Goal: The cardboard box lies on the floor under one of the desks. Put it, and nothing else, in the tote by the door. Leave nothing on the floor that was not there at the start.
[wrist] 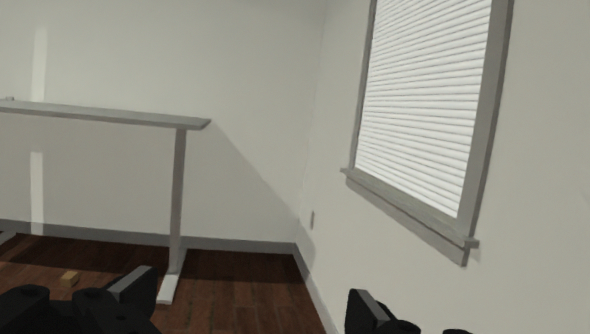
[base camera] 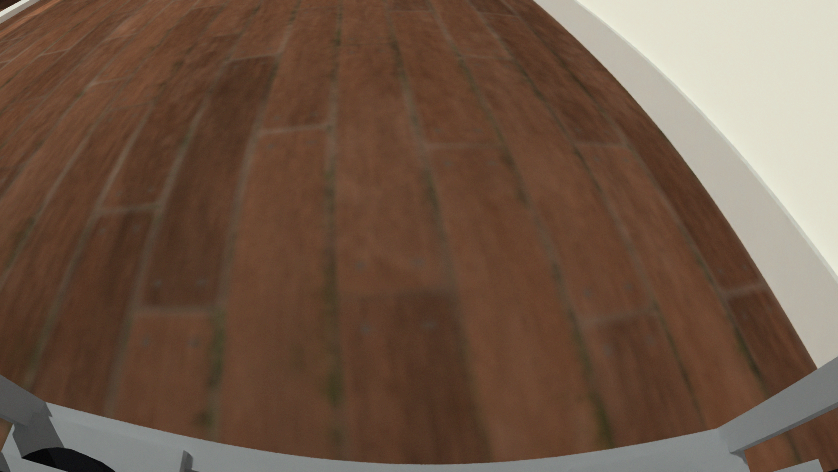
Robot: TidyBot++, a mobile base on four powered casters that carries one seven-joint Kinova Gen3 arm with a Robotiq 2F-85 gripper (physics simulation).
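Observation:
You'd see the gripper (wrist: 252, 300) if you had the wrist view there, and there's a window with blinds (wrist: 430, 89) in it too.

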